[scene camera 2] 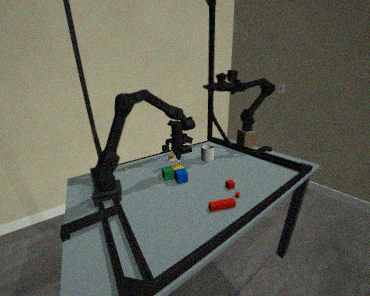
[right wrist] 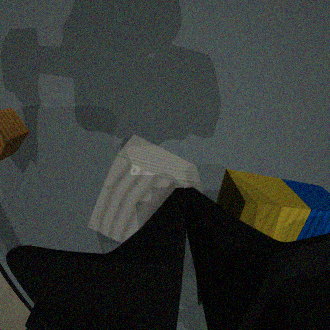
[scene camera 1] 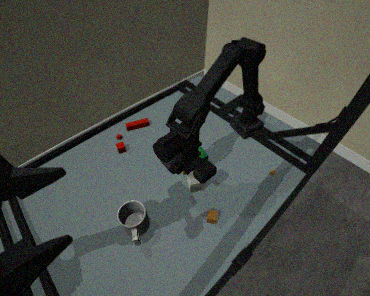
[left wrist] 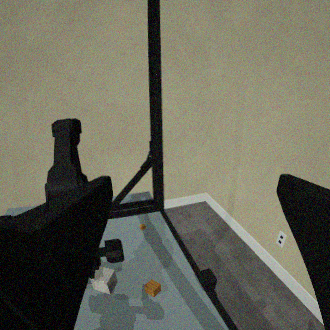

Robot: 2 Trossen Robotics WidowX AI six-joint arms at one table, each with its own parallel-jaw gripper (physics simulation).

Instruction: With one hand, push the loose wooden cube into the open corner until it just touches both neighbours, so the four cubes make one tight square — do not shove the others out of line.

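Note:
The loose whitish wooden cube (scene camera 1: pixel 192 183) (left wrist: pixel 104 281) (right wrist: pixel 119 195) sits askew to the others, with a gap to the yellow cube (scene camera 2: pixel 177 167) (right wrist: pixel 272 200). The yellow cube touches the blue cube (scene camera 2: pixel 181 176) (right wrist: pixel 316 197). The green cube (scene camera 1: pixel 202 152) (scene camera 2: pixel 168 173) stands beside them and is hidden in the right wrist view. My right gripper (scene camera 2: pixel 178 158) (right wrist: pixel 183 195) is shut and empty, pointing down, its tips overlapping the whitish cube's near side in the right wrist view; contact is unclear. My left gripper (scene camera 1: pixel 68 205) (left wrist: pixel 198 184) is open and empty, far from the cubes.
A mug (scene camera 1: pixel 133 215) (scene camera 2: pixel 207 153) and an orange block (scene camera 1: pixel 212 216) (left wrist: pixel 152 288) stand on the table. A tiny orange piece (scene camera 1: pixel 272 172) lies nearer the frame. A red bar (scene camera 1: pixel 137 124) (scene camera 2: pixel 222 205), red cube (scene camera 1: pixel 121 147) (scene camera 2: pixel 230 184) and small red piece (scene camera 1: pixel 119 136) lie apart.

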